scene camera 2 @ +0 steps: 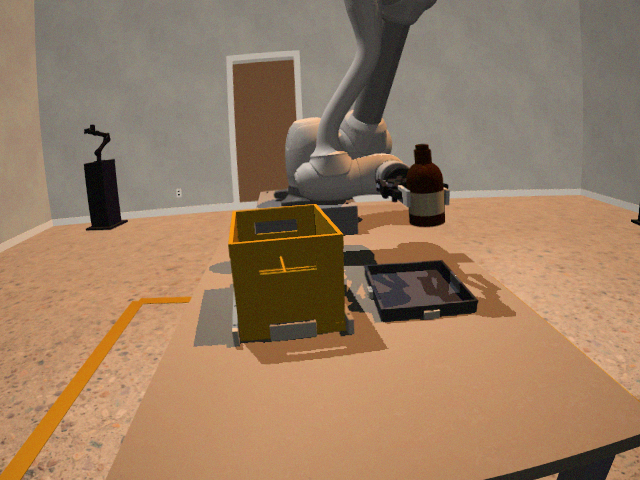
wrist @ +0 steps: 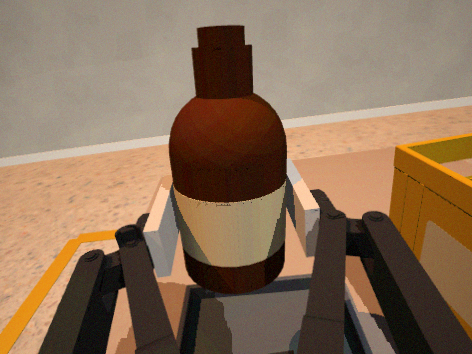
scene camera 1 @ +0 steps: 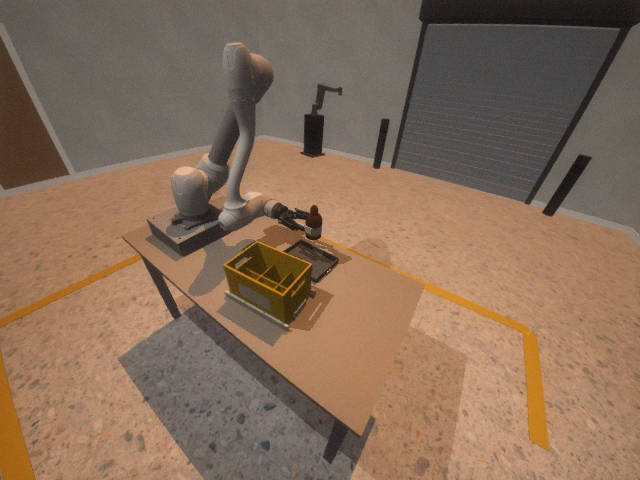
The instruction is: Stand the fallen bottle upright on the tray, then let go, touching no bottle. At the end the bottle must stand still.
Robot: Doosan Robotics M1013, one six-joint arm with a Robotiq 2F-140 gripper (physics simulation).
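Places are measured from the arm's base along level axes (x ahead, y left, z up), in metres.
Pixels of known places: gripper, fingertip midpoint: (scene camera 2: 428, 198) (wrist: 230, 185) (scene camera 1: 316, 227); arm's base, link origin: (scene camera 1: 196, 217).
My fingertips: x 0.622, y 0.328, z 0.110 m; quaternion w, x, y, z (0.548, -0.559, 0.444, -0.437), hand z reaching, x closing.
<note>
Ahead of a thing's pixels: the offset from my fingertips to its top centre. Level surfaces: height alone.
The brown bottle @(0.005 m right, 0.015 m back, 0.105 m up) (scene camera 1: 313, 222) (scene camera 2: 425, 188) (wrist: 229, 150) with a cream label is upright, neck up, in the air. My gripper (scene camera 1: 306, 223) (scene camera 2: 425, 196) (wrist: 230, 185) lies about level and is shut on the bottle, its pads on both sides of the label. The black square tray @(0.019 m right, 0.032 m back, 0.181 m down) (scene camera 1: 330, 269) (scene camera 2: 427, 312) (wrist: 186, 320) lies on the table, lower than the bottle, with a gap between the bottle's base and the tray. No bottle shows in the tray; part of the tray is hidden behind the fingers in the wrist view.
The yellow crate @(0.285 m right, 0.040 m ahead, 0.032 m down) (scene camera 1: 258, 294) (scene camera 2: 289, 294) (wrist: 400, 200) with dividers stands beside the tray, between low pale brackets on the table @(0.207 m down) (scene camera 1: 372, 330) (scene camera 2: 361, 403). It is lower than the bottle in the scene views. The arm's base is at the table's far end.
</note>
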